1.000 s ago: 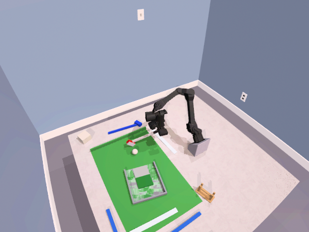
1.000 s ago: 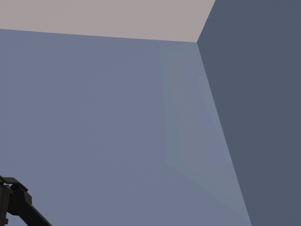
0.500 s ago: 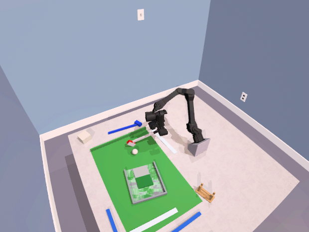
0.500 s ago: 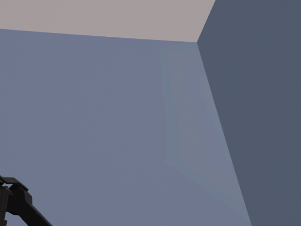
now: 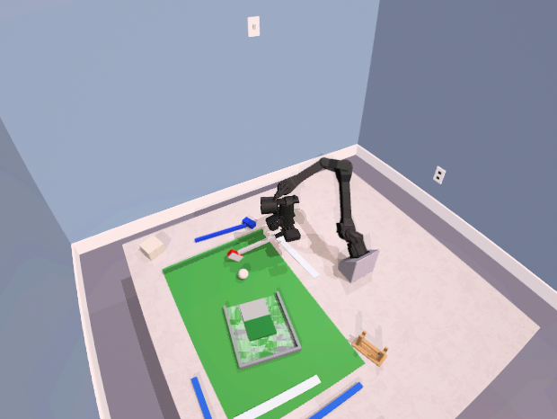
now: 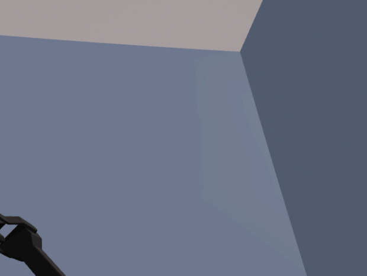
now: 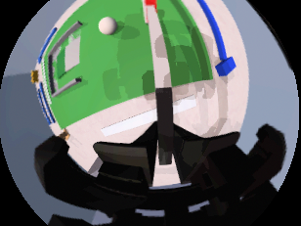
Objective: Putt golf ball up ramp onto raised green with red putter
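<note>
My gripper tip is 120 mm short of the red putter and 20 mm to the left of it. The rest, counted from my gripper tip: blue putter: 220 mm to the right, 190 mm ahead, 60 mm below; then wooden stand: 560 mm to the left, 40 mm below, 20 mm behind; then white golf ball: 230 mm ahead, 60 mm to the left, 50 mm below.
</note>
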